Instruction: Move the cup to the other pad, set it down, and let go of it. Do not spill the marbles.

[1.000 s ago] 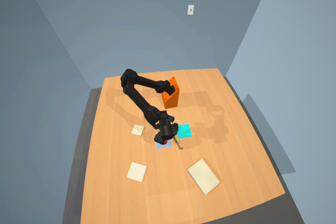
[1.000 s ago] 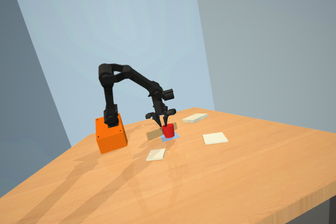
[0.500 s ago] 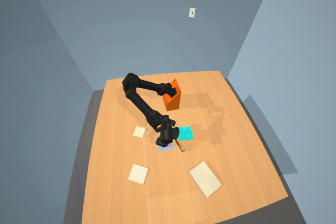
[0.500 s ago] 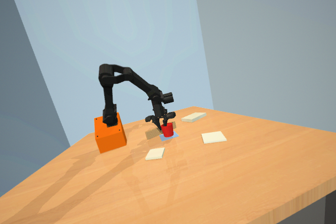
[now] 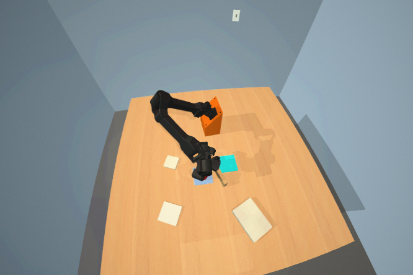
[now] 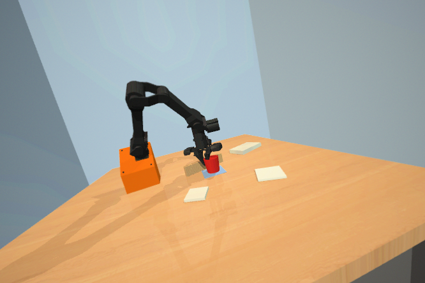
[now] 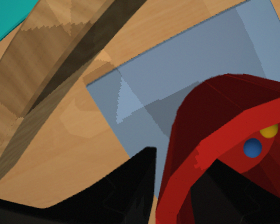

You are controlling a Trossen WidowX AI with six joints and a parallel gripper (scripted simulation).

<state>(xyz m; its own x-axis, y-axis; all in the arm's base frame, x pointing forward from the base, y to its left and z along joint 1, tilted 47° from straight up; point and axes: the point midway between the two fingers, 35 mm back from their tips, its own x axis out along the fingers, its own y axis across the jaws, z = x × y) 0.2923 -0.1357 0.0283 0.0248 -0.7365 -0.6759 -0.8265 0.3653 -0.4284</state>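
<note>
Right now my gripper tip is 40 mm above the blue pad, 20 mm short of it and 10 mm to the left of it. Also, from my gripper tip: low wooden wall (70 mm to the left, 20 mm below); red cup (30 mm ahead, 20 mm to the right).
</note>
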